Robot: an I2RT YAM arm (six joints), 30 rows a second.
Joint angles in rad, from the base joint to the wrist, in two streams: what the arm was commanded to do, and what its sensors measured. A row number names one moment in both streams.
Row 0, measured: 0.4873, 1.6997, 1.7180, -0.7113, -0.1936, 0.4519
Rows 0 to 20, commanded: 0.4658, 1.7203, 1.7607, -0.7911, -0.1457, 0.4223; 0.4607, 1.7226, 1.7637, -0.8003, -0.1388, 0.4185; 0.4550, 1.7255, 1.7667, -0.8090, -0.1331, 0.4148; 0.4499, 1.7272, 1.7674, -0.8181, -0.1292, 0.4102; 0.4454, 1.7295, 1.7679, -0.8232, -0.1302, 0.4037; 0.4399, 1.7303, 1.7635, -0.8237, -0.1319, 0.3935; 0.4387, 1.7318, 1.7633, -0.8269, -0.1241, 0.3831; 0.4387, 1.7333, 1.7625, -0.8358, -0.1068, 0.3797; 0.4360, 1.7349, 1.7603, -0.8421, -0.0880, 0.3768; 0.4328, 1.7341, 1.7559, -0.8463, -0.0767, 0.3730; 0.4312, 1.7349, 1.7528, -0.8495, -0.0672, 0.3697; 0.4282, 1.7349, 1.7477, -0.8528, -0.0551, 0.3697; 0.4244, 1.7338, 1.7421, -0.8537, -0.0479, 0.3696; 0.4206, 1.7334, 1.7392, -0.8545, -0.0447, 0.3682; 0.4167, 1.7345, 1.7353, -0.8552, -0.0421, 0.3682; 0.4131, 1.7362, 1.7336, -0.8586, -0.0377, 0.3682; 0.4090, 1.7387, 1.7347, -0.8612, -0.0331, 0.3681; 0.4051, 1.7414, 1.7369, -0.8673, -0.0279, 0.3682; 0.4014, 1.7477, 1.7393, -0.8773, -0.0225, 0.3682; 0.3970, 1.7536, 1.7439, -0.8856, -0.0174, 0.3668; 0.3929, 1.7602, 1.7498, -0.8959, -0.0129, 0.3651
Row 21, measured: 0.4065, 1.7329, 1.7401, -0.8425, -0.0555, 0.3794
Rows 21 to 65, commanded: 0.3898, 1.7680, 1.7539, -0.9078, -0.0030, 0.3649; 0.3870, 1.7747, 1.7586, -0.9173, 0.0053, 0.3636; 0.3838, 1.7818, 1.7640, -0.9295, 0.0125, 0.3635; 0.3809, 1.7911, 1.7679, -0.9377, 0.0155, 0.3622; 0.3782, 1.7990, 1.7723, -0.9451, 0.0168, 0.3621; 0.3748, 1.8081, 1.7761, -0.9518, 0.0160, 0.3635; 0.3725, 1.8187, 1.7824, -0.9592, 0.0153, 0.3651; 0.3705, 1.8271, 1.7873, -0.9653, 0.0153, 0.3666; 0.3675, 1.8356, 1.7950, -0.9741, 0.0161, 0.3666; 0.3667, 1.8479, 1.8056, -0.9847, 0.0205, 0.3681; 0.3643, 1.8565, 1.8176, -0.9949, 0.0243, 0.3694; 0.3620, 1.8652, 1.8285, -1.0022, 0.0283, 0.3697; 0.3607, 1.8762, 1.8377, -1.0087, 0.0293, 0.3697; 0.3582, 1.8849, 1.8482, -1.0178, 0.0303, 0.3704; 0.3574, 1.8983, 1.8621, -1.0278, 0.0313, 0.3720; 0.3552, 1.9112, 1.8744, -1.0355, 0.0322, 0.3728; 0.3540, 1.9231, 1.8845, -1.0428, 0.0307, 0.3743; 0.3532, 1.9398, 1.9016, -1.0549, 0.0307, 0.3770; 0.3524, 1.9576, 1.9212, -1.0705, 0.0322, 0.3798; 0.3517, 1.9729, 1.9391, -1.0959, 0.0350, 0.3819; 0.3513, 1.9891, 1.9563, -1.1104, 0.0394, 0.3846; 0.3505, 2.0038, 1.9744, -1.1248, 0.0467, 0.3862; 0.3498, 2.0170, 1.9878, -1.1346, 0.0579, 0.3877; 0.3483, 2.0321, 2.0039, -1.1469, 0.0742, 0.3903; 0.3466, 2.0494, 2.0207, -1.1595, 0.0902, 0.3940; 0.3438, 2.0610, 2.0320, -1.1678, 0.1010, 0.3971; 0.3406, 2.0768, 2.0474, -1.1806, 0.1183, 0.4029; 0.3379, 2.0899, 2.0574, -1.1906, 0.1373, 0.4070; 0.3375, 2.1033, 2.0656, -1.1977, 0.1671, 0.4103; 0.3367, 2.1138, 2.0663, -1.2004, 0.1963, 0.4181; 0.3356, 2.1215, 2.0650, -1.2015, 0.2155, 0.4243; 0.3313, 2.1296, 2.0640, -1.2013, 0.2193, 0.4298; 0.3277, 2.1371, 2.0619, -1.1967, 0.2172, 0.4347; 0.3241, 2.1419, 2.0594, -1.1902, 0.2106, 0.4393; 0.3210, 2.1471, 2.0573, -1.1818, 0.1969, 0.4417; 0.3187, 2.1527, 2.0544, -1.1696, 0.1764, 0.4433; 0.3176, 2.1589, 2.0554, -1.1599, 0.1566, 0.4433; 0.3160, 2.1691, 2.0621, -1.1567, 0.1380, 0.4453; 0.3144, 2.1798, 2.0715, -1.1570, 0.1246, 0.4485; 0.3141, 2.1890, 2.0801, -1.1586, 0.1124, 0.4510; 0.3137, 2.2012, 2.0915, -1.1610, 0.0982, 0.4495; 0.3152, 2.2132, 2.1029, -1.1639, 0.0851, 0.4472; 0.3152, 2.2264, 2.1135, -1.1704, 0.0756, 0.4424; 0.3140, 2.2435, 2.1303, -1.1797, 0.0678, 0.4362; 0.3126, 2.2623, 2.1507, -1.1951, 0.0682, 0.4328
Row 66, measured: 0.3191, 2.2173, 2.0926, -1.1511, 0.0998, 0.4271
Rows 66 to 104, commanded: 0.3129, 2.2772, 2.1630, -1.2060, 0.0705, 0.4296; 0.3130, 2.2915, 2.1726, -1.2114, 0.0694, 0.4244; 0.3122, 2.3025, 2.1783, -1.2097, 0.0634, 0.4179; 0.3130, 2.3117, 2.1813, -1.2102, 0.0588, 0.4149; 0.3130, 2.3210, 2.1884, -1.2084, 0.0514, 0.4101; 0.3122, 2.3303, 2.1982, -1.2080, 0.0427, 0.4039; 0.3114, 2.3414, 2.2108, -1.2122, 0.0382, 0.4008; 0.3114, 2.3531, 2.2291, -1.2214, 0.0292, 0.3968; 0.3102, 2.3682, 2.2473, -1.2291, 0.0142, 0.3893; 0.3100, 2.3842, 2.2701, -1.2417, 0.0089, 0.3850; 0.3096, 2.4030, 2.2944, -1.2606, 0.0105, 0.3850; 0.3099, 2.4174, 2.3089, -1.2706, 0.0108, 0.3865; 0.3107, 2.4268, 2.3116, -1.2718, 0.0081, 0.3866; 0.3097, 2.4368, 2.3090, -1.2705, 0.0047, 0.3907; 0.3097, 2.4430, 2.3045, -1.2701, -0.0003, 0.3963; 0.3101, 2.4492, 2.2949, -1.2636, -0.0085, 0.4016; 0.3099, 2.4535, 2.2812, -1.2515, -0.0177, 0.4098; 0.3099, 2.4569, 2.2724, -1.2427, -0.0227, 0.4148; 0.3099, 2.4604, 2.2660, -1.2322, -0.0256, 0.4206; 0.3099, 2.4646, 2.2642, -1.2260, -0.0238, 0.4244; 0.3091, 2.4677, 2.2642, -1.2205, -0.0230, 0.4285; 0.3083, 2.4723, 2.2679, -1.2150, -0.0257, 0.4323; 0.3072, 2.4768, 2.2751, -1.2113, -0.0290, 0.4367; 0.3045, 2.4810, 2.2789, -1.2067, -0.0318, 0.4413; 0.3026, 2.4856, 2.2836, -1.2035, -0.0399, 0.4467; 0.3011, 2.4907, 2.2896, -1.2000, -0.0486, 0.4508; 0.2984, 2.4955, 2.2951, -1.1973, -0.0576, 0.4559; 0.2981, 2.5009, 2.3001, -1.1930, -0.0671, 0.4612; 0.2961, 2.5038, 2.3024, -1.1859, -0.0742, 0.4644; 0.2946, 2.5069, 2.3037, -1.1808, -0.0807, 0.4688; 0.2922, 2.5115, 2.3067, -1.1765, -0.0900, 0.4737; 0.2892, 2.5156, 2.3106, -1.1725, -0.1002, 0.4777; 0.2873, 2.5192, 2.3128, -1.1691, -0.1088, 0.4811; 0.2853, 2.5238, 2.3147, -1.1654, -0.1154, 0.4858; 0.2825, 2.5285, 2.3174, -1.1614, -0.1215, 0.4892; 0.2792, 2.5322, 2.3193, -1.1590, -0.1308, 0.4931; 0.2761, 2.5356, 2.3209, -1.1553, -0.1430, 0.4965; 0.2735, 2.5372, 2.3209, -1.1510, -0.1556, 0.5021; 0.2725, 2.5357, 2.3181, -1.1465, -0.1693, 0.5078
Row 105, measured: 0.2855, 2.5069, 2.2986, -1.1465, -0.1219, 0.4755
